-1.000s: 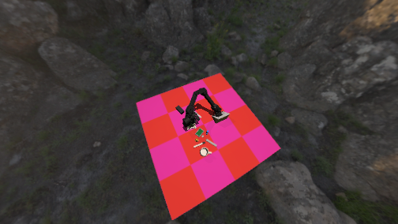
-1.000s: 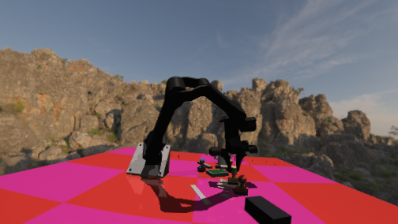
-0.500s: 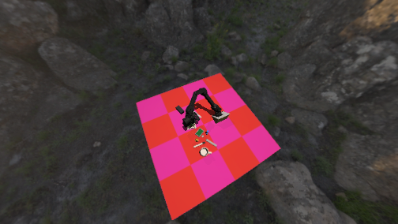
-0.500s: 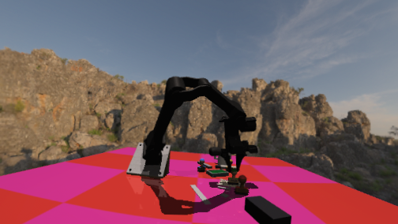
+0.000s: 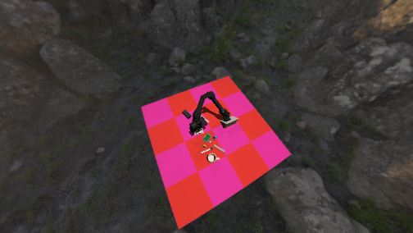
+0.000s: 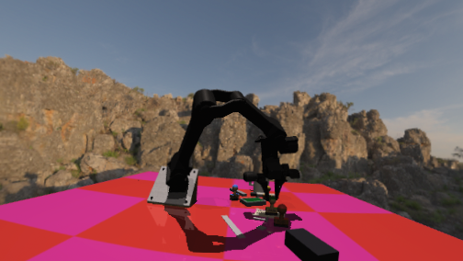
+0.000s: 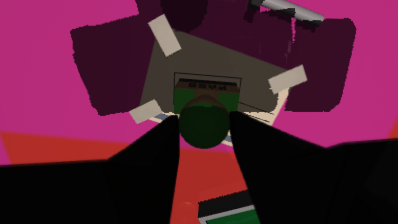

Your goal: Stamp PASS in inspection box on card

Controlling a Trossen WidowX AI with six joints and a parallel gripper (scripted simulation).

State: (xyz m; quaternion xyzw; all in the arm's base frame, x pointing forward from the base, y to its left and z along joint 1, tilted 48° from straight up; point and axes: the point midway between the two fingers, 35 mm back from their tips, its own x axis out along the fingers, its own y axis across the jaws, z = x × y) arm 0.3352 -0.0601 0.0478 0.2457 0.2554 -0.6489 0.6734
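The card lies 50 mm below my gripper tip. Round my gripper tip: green-knobbed stamp 30 mm below; red-knobbed stamp 90 mm to the right, 30 mm below; green ink pad 120 mm to the left, 40 mm below, 40 mm behind.
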